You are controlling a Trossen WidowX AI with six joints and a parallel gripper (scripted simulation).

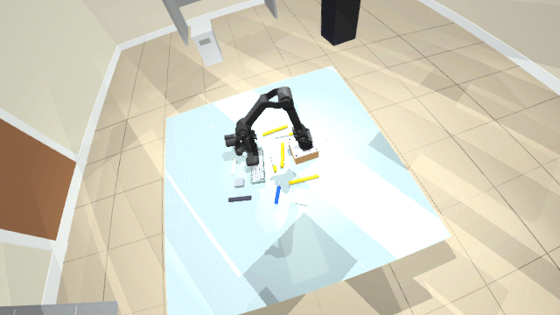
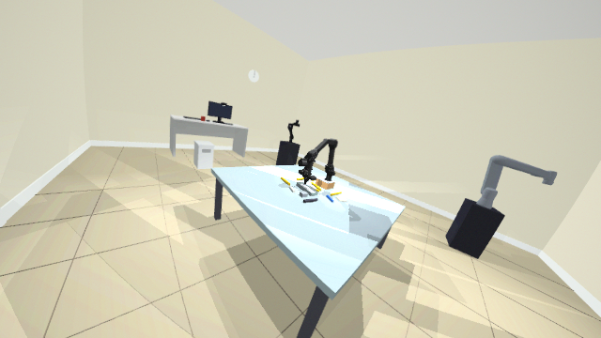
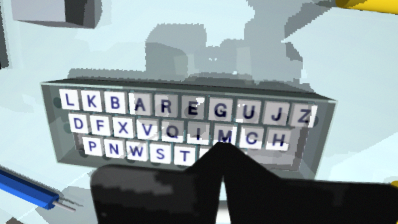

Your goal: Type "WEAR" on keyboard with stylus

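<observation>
Now: gripper tip 4 cm past the blue stylus, 22 cm to the right of it and 3 cm above it. From my gripper tip the other things lie so: grey block 13 cm ahead, 9 cm to the left, 3 cm below; then dark bar 16 cm ahead, 18 cm to the left, 3 cm below; then white flat tile 13 cm behind, 30 cm to the left, 4 cm below.
</observation>
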